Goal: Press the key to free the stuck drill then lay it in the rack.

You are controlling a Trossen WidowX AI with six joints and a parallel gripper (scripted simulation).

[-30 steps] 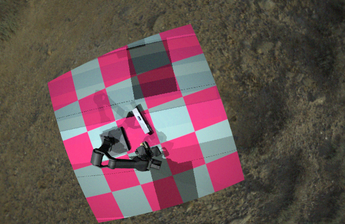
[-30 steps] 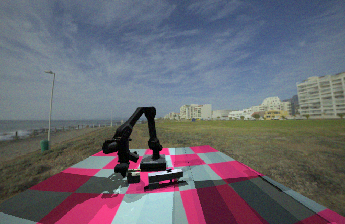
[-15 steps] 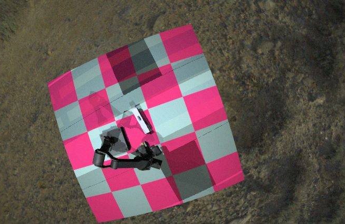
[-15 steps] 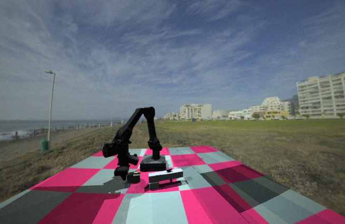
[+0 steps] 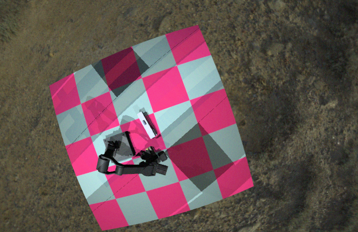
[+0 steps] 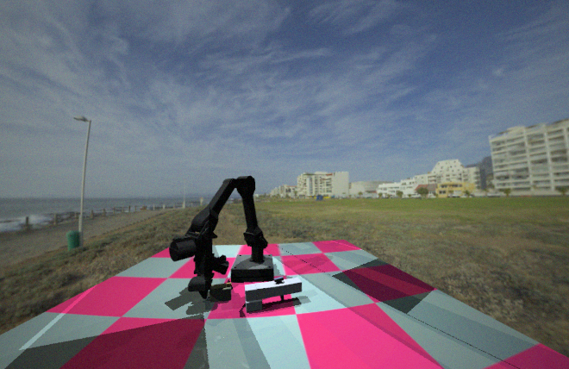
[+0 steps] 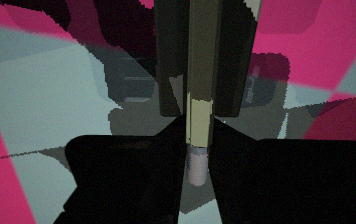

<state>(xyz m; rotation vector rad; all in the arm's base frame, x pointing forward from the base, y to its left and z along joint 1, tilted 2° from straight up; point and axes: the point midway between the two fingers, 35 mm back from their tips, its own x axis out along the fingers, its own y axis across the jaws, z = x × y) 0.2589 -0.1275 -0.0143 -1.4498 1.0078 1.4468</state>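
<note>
My gripper tip is 40 mm to the right of the drill, 40 mm below it and 10 mm past it.
</note>
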